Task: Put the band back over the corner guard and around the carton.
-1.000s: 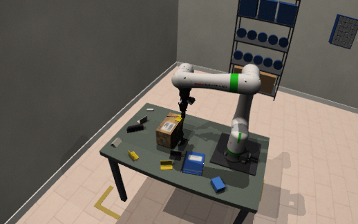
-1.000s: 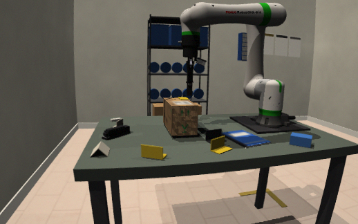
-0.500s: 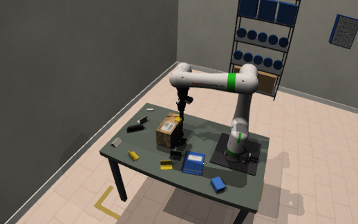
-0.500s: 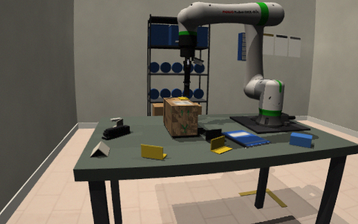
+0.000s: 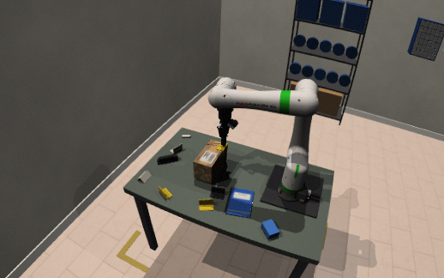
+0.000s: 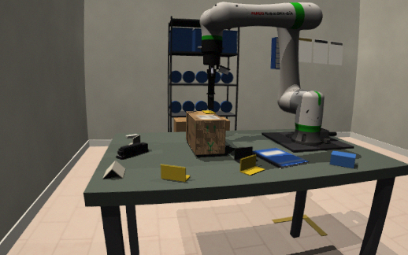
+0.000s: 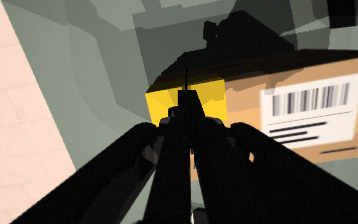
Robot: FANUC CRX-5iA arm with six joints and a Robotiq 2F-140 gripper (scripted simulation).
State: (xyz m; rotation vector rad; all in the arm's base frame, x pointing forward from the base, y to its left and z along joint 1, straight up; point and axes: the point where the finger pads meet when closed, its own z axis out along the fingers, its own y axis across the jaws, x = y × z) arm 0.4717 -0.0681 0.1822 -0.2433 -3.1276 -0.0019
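The yellow corner guard is 60 mm below my hand. From my hand the other things lie so: brown carton 120 mm below, 80 mm to the left, 40 mm ahead; blue box 440 mm behind, 380 mm to the left, 170 mm below; black guard 250 mm to the left, 180 mm below, 80 mm behind.
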